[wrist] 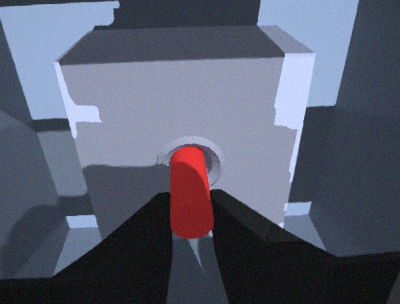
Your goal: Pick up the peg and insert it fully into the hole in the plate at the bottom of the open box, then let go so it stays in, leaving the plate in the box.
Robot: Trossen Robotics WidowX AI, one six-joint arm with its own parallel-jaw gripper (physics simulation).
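Frame: origin at the arm's base, x ahead, y left, z up, level; centimetres.
Seen in the pictures: gripper, fingertip midpoint: (pixel 190 203).
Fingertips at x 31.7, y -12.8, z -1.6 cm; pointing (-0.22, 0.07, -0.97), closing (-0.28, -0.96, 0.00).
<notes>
A point is followed by its place in that frame.
A red peg (pixel 191 195) @(x 32.7, y -13.1, z -0.8 cm) is held between the two black fingers of my gripper (pixel 190 203) @(x 31.7, y -12.8, z -1.6 cm), which is shut on it. The peg points away from the gripper, and its far end overlaps the round hole (pixel 214 162) @(x 31.5, y -13.9, z -3.9 cm) in the view. The hole has a pale bevelled rim and sits near the middle of the light grey plate (pixel 175 100) @(x 34.6, y -13.3, z -4.0 cm). Whether the peg's far end is inside the hole or just in front of it, I cannot tell. The fingers hide the lower part of the plate.
The plate stands inside the open box, whose dark grey wall (pixel 355 175) @(x 27.2, y -20.4, z -5.4 cm) rises on the right. Another wall (pixel 17 165) @(x 33.0, y -4.4, z -6.2 cm) shows on the left. Light blue patches show beyond the plate at the upper left and upper right. A shadow falls across the plate's lower left.
</notes>
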